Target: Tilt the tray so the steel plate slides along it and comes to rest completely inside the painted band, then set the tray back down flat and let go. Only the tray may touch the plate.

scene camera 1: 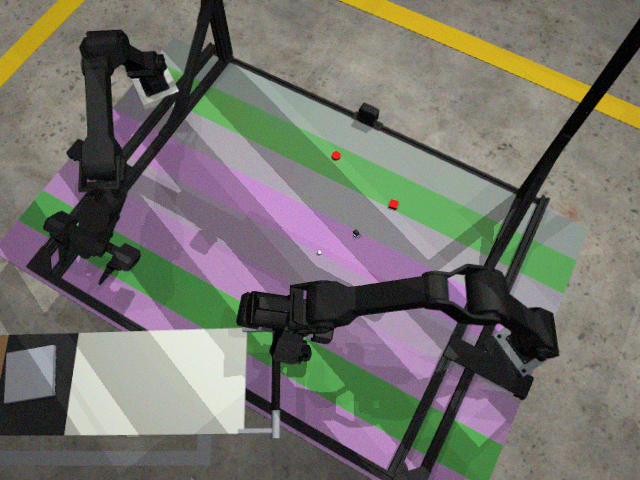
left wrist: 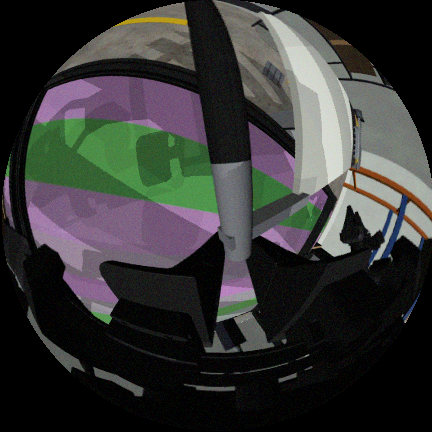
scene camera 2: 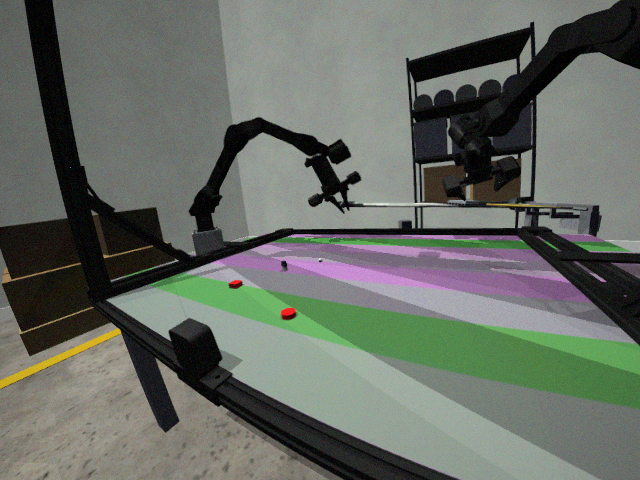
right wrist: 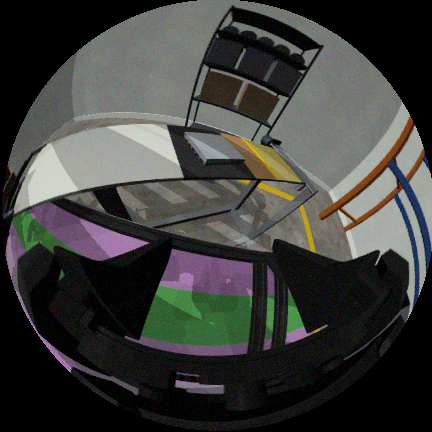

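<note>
The tray (scene camera 1: pixel 155 382) (scene camera 2: pixel 392 204) (left wrist: pixel 325 115) (right wrist: pixel 110 160) has a long white stretch, then black, orange and yellow stretches. It looks nearly level in scene camera 2. The grey steel plate (scene camera 1: pixel 29 374) (right wrist: pixel 215 147) lies on the black stretch, close beside the orange. My left gripper (scene camera 2: pixel 343 206) (left wrist: pixel 232 234) is shut on the grey end of the tray handle (left wrist: pixel 232 210) at the white end; scene camera 1 hides its fingertips. My right gripper (scene camera 2: pixel 476 187) (right wrist: pixel 223 243) is open and apart from the tray.
A tray support (scene camera 2: pixel 589 219) stands at the tray's far end. Black frame bars (scene camera 1: pixel 330 434) run beside and beneath the work area. Two red pieces (scene camera 1: pixel 336 155) (scene camera 1: pixel 393 204) and two tiny objects (scene camera 1: pixel 355 233) (scene camera 1: pixel 318 252) lie on the striped table. A shelf unit (scene camera 2: pixel 532 103) stands behind.
</note>
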